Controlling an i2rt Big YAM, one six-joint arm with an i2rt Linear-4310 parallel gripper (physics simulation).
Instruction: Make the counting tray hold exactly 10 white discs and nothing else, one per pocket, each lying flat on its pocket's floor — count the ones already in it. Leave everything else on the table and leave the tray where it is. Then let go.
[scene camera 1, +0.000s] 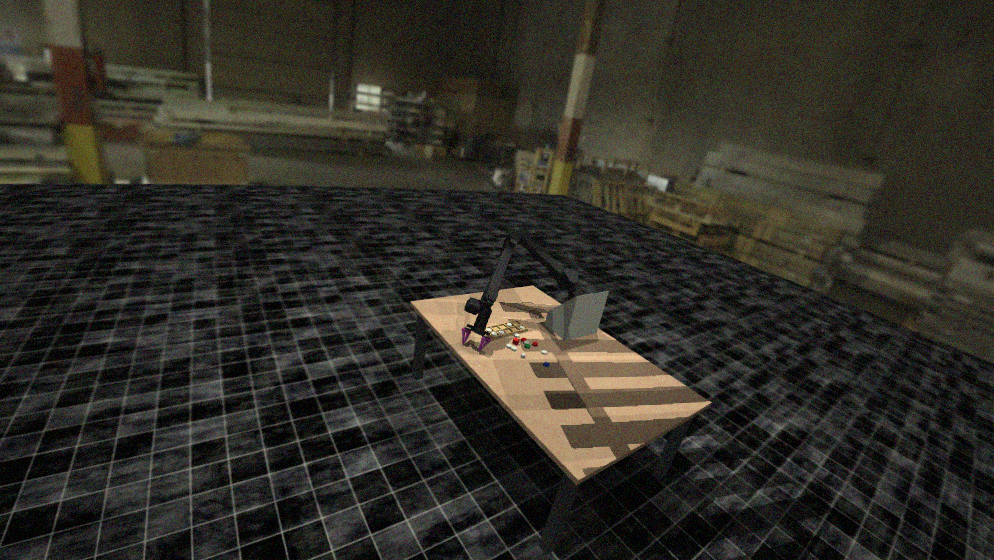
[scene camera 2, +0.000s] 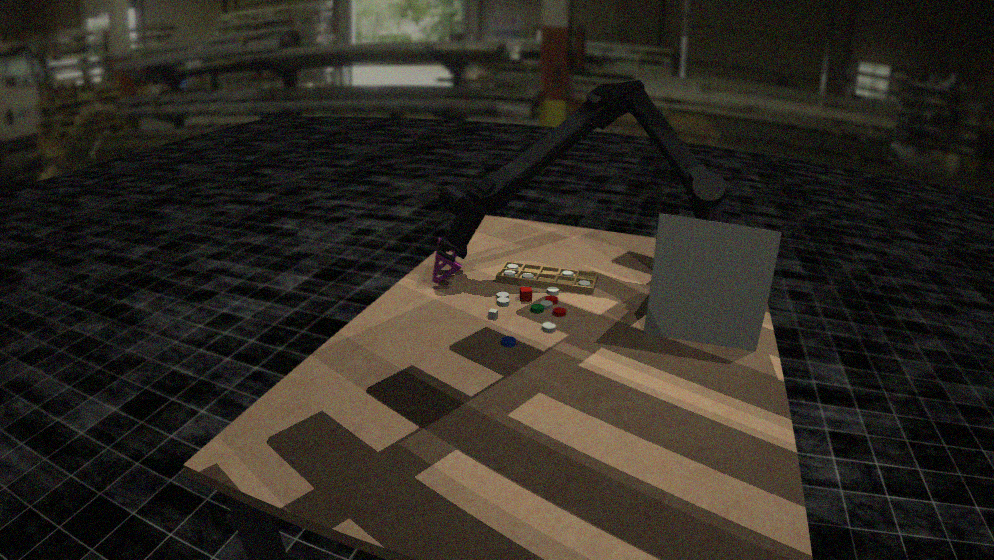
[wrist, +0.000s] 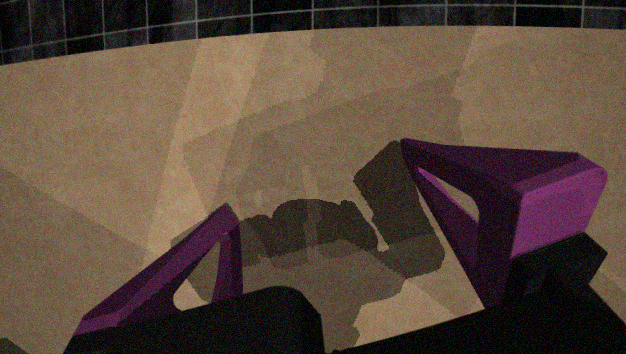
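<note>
The counting tray (scene camera 1: 511, 333) (scene camera 2: 549, 285) stands near the table's far end. In scene camera 2, several white discs lie in its pockets, among them one disc (scene camera 2: 513, 266) at the left end and one disc (scene camera 2: 584, 283) at the right end. Other pockets look empty. Loose white discs lie in front of the tray: a close pair (scene camera 2: 502, 301), one near the tray (scene camera 2: 552, 290) and one farther forward (scene camera 2: 548, 326). My gripper (scene camera 1: 472, 347) (scene camera 2: 439, 281) (wrist: 312, 183) is open and empty, low over the table to the left of the tray. No disc shows between its fingers.
A red block (scene camera 2: 525, 294), red discs (scene camera 2: 559, 312) (scene camera 1: 534, 343), a green disc (scene camera 2: 537, 308) (scene camera 1: 527, 345), a blue disc (scene camera 2: 508, 341) (scene camera 1: 546, 364) and a small pale cube (scene camera 2: 492, 314) lie in front of the tray. A grey panel (scene camera 2: 712, 281) (scene camera 1: 587, 316) stands at the right.
</note>
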